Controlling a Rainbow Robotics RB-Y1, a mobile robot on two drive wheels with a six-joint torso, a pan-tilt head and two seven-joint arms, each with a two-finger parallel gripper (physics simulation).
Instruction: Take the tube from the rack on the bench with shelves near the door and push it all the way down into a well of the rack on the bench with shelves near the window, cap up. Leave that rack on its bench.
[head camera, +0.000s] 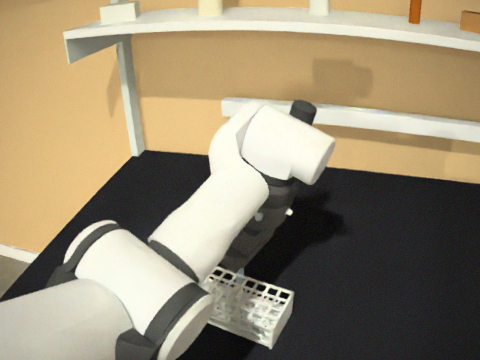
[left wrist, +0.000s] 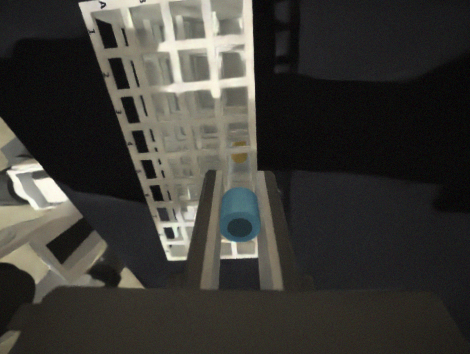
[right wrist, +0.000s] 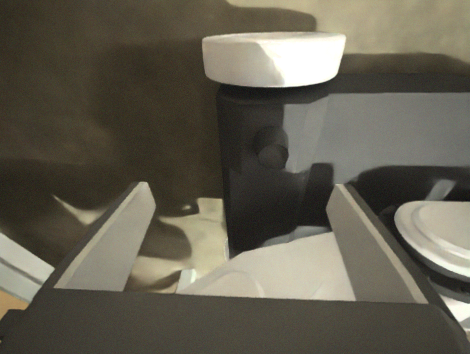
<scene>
In view: the left gripper (head camera: 236, 264), the right gripper (right wrist: 238, 195), a clear tube with blue cap (left wrist: 239, 221) and a white tube rack (head camera: 255, 318).
The white tube rack is seen too in the left wrist view (left wrist: 196, 72). The left gripper shows as well in the left wrist view (left wrist: 239, 182). The right wrist view misses the clear tube with blue cap: it is out of frame. The right wrist view does not show the white tube rack: it is out of frame.
</scene>
